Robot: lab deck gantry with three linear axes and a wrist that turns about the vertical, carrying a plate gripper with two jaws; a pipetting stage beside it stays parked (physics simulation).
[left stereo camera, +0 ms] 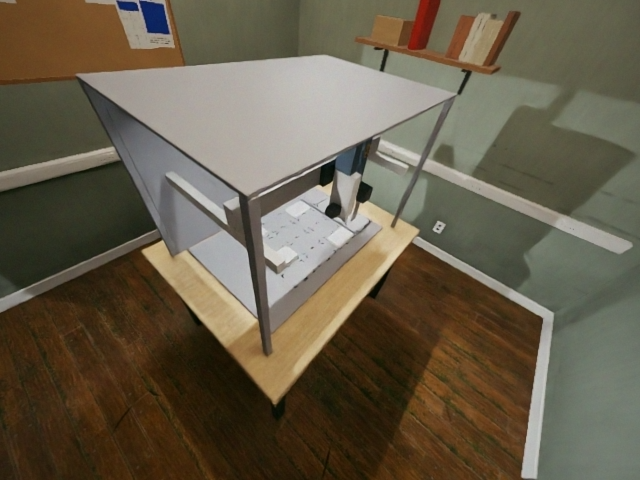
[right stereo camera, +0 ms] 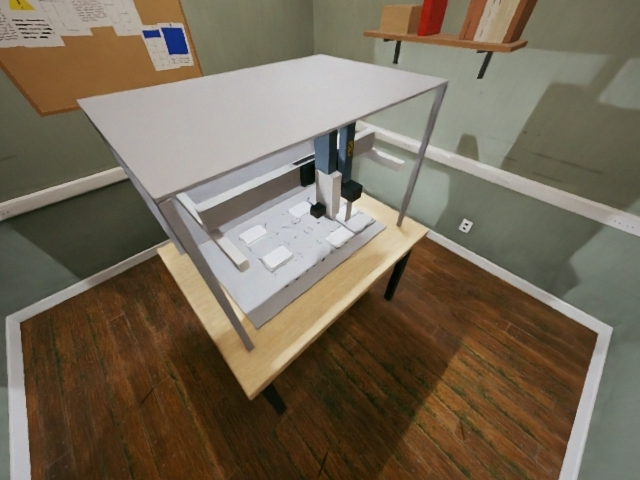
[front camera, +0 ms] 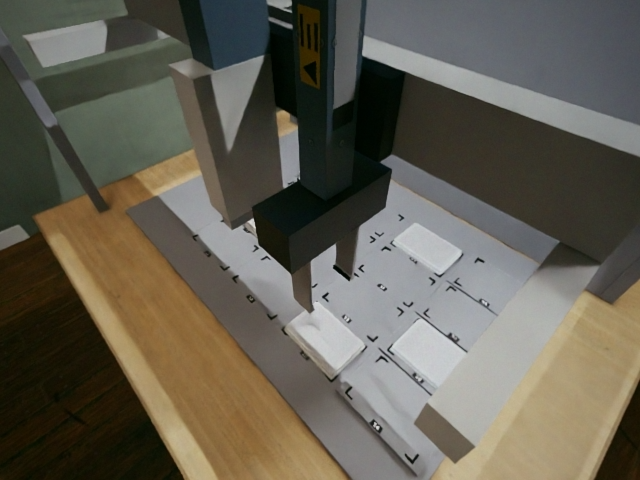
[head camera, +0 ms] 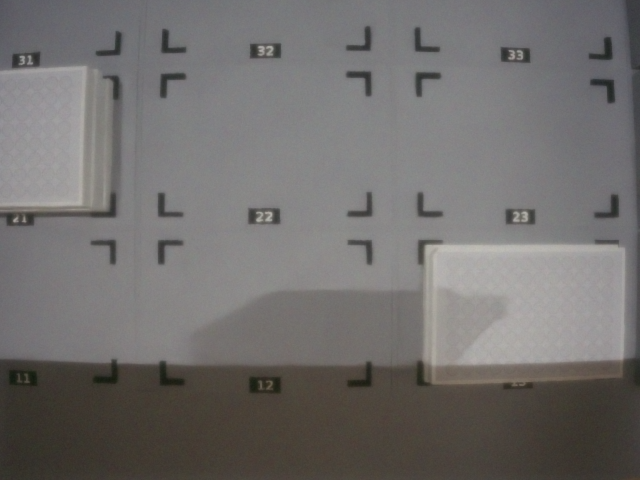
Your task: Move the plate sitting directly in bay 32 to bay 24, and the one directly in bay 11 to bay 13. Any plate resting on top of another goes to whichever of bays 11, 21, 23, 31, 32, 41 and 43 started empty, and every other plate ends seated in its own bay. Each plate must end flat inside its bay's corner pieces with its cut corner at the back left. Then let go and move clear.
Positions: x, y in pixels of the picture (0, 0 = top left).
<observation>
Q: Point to a bay 23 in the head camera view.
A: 478, 141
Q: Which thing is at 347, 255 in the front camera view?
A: My gripper.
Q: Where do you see a bay 24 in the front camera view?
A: At 408, 323
</observation>
